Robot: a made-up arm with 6 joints. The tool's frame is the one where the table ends. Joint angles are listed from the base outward.
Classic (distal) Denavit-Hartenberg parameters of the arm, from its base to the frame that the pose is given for. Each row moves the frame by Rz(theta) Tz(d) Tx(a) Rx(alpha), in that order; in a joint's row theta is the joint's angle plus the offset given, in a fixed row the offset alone. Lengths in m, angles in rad.
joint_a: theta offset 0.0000  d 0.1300  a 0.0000  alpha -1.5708
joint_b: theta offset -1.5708  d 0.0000  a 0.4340  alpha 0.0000
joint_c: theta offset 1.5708  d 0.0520  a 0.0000  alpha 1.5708
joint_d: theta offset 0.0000  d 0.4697  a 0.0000  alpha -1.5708
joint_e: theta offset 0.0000  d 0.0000  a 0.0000  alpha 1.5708
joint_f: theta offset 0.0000  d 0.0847  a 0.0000  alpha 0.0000
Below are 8 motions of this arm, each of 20 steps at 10 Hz.
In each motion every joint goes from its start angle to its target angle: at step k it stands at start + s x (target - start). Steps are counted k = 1, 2, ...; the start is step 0. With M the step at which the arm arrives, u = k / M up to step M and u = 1 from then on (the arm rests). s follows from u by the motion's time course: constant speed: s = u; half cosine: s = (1 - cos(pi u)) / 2; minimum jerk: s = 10 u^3 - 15 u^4 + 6 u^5.
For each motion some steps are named. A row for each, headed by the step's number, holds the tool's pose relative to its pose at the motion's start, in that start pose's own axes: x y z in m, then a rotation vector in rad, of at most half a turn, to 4 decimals.
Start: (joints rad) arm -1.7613 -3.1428 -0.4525 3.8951 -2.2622 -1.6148
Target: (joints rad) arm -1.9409 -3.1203 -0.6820 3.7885 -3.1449 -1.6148
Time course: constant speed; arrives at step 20
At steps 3, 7, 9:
3: 0.0061 -0.0178 -0.0115 0.1013 0.0020 -0.0143
7: 0.0130 -0.0424 -0.0279 0.2355 0.0025 -0.0313
9: 0.0160 -0.0549 -0.0366 0.3021 0.0020 -0.0389

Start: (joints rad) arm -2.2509 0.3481 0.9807 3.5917 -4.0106 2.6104
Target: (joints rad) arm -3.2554 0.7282 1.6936 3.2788 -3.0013 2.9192
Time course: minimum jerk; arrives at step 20
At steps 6, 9, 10, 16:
6: 0.0420 -0.1145 -0.0443 -0.1501 -0.1615 -0.0528
9: 0.0777 -0.3062 -0.0666 -0.3883 -0.3629 -0.1104
10: 0.0796 -0.3812 -0.0624 -0.4813 -0.4249 -0.1278
16: -0.0135 -0.6949 0.0202 -0.9023 -0.6012 -0.2008

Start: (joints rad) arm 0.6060 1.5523 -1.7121 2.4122 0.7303 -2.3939
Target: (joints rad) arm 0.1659 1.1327 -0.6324 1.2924 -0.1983 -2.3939
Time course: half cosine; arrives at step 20
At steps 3, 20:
3: 0.0289 -0.0099 -0.0071 -0.0050 0.1060 -0.0469
20: 0.2724 -0.3044 -0.2374 -0.1399 1.4560 -1.3580

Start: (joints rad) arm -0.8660 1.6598 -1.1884 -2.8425 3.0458 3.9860
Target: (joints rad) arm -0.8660 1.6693 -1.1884 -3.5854 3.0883 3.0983
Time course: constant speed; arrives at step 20
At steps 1, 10, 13, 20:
1: -0.0001 0.0005 0.0002 -0.0037 0.0015 -0.0074
10: -0.0021 0.0047 0.0016 -0.0354 0.0055 -0.0737
13: -0.0030 0.0059 0.0020 -0.0445 0.0033 -0.0957
20: -0.0055 0.0085 0.0031 -0.0610 -0.0069 -0.1465

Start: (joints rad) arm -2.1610 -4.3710 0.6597 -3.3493 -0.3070 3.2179
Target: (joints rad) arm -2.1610 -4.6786 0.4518 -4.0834 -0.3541 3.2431
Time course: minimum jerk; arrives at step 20
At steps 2, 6, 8, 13, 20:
2: -0.0029 -0.0006 -0.0016 0.0025 -0.0041 -0.0055
6: -0.0554 -0.0120 -0.0317 0.0518 -0.0777 -0.1030
8: -0.1060 -0.0234 -0.0658 0.1099 -0.1499 -0.1969
13: -0.2402 -0.0558 -0.1865 0.3254 -0.3467 -0.4459
20: -0.3012 -0.0720 -0.2621 0.4652 -0.4402 -0.5603

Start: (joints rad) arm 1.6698 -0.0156 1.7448 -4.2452 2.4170 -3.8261
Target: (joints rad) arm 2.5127 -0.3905 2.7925 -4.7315 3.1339 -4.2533
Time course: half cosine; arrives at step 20
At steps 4, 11, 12, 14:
4: -0.0363 0.0257 0.0262 0.0968 -0.0649 0.0654
11: -0.2526 0.0739 0.1319 0.6682 -0.3229 0.4140
12: -0.2885 0.0701 0.1411 0.7672 -0.3481 0.4747
14: -0.3530 0.0567 0.1507 0.9502 -0.3798 0.5920

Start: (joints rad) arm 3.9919 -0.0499 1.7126 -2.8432 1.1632 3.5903
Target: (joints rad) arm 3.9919 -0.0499 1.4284 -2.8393 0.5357 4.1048
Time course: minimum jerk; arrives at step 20
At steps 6, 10, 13, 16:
6: -0.0004 0.0079 0.0188 0.0225 0.0538 0.0964
10: -0.0038 0.0258 0.0551 0.0800 0.1610 0.2930
13: -0.0088 0.0413 0.0813 0.1357 0.2412 0.4441
16: -0.0133 0.0524 0.0976 0.1784 0.2927 0.5429

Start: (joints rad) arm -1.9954 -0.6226 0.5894 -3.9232 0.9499 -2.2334
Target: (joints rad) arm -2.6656 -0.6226 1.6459 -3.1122 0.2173 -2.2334
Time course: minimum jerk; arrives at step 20
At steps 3, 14, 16, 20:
3: 0.0154 0.0030 -0.0058 0.0258 0.0311 0.0182
14: 0.2609 0.0473 -0.4288 1.1216 0.9627 0.1881
16: 0.2483 0.0537 -0.4987 1.3063 1.0457 0.1620
20: 0.2369 0.0584 -0.5363 1.4117 1.0837 0.1441

